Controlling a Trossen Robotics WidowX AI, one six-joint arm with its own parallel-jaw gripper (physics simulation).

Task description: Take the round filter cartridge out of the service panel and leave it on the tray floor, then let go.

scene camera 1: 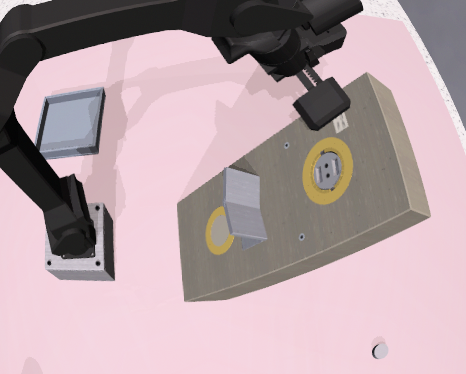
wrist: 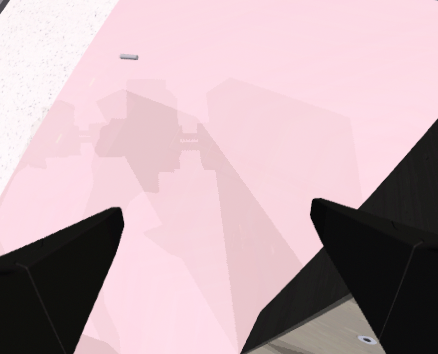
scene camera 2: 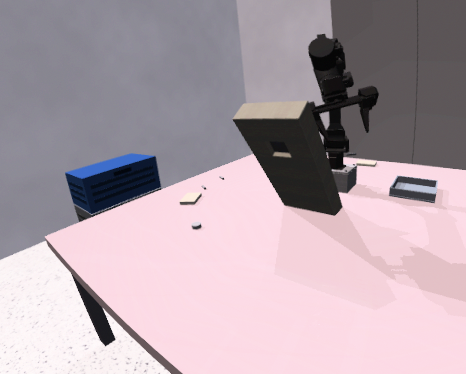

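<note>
The round grey filter cartridge (scene camera 1: 327, 171), with two slots and two dark holes, sits inside a yellow ring on the face of the wooden service panel (scene camera 1: 272, 200) (scene camera 2: 300, 175) (wrist: 410, 185), which stands tilted. The cartridge does not show in the wrist view. My gripper (wrist: 218, 211) is open and empty. In scene camera 1, one black finger overlaps the panel's upper edge, near the white label; the other is hard to make out. In the wrist view, the right finger overlaps the panel's dark back. The shallow blue-grey tray (scene camera 1: 70, 152) (scene camera 2: 412, 195) lies empty, well away from the gripper.
A bent metal flap (scene camera 1: 243, 202) stands out from the panel and partly covers a second yellow ring (scene camera 1: 212, 240). My arm's base (scene camera 1: 80, 272) stands between tray and panel. A small grey disc (scene camera 1: 380, 351) (scene camera 2: 196, 225) and a short grey pin (wrist: 129, 57) lie on the table.
</note>
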